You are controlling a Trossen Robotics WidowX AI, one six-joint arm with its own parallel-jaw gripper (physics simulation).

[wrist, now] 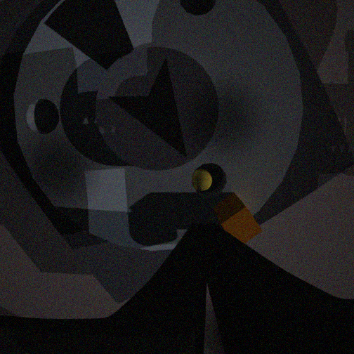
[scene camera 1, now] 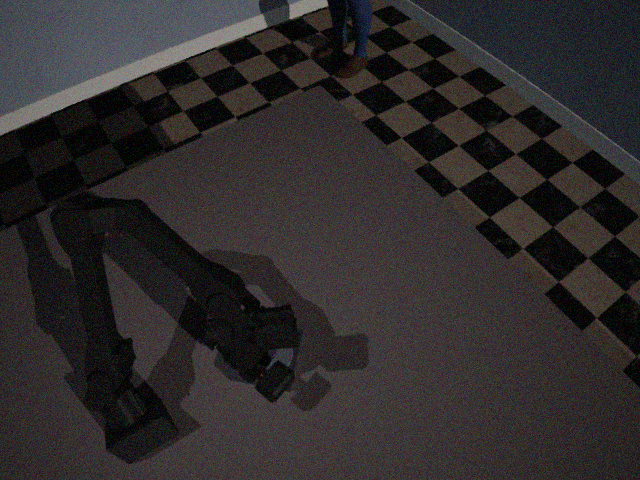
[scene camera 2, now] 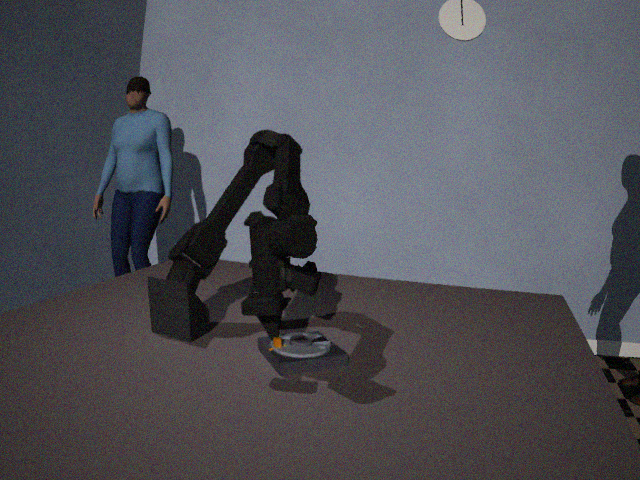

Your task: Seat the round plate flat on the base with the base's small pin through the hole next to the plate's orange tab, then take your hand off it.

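Places are measured from the arm's base along level axes (x ahead, y left, z up), in centimetres.
Pixels of known places: gripper, fingertip midpoint: [scene camera 1: 254,370] [scene camera 2: 274,340]; arm's base, origin of the base link: [scene camera 1: 131,421] [scene camera 2: 176,292].
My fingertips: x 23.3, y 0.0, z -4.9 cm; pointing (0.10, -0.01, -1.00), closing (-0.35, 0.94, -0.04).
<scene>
For each thing: its top centre in the pictures, then the offset to it from my fingertips. Level surfaces: height alone.
- round grey plate, middle of its top: [scene camera 2: 301,334] [scene camera 1: 265,347] dx +3.7, dy +2.9, dz +1.0 cm
- dark square base, middle of its top: [scene camera 2: 301,338] [scene camera 1: 265,349] dx +3.7, dy +2.9, dz +0.1 cm
- brown table, its level: dz -3.7 cm
The round grey plate [scene camera 2: 302,354] [wrist: 260,100] [scene camera 1: 281,356] lies over the dark square base [scene camera 2: 310,367] [wrist: 322,120]. Its orange tab [scene camera 2: 277,342] [wrist: 242,226] is at the plate's edge, on the left in scene view 2. In the wrist view a yellow pin top [wrist: 202,180] shows at the left side of the hole beside the tab, overlapping the hole's rim. Whether the plate is fully down and flat I cannot tell. My gripper [scene camera 2: 275,334] [wrist: 202,234] is shut and empty, its tips low at the plate's edge right by the tab. Contact is unclear; in scene view 1 the tips are hidden.
The base and plate stand on the brown table [scene camera 1: 361,206] [scene camera 2: 155,413], under the arm and its shadows. The arm's own foot [scene camera 1: 142,434] [scene camera 2: 170,310] stands nearby. A person [scene camera 2: 139,155] [scene camera 1: 356,31] stands beyond the table's edge.
</scene>
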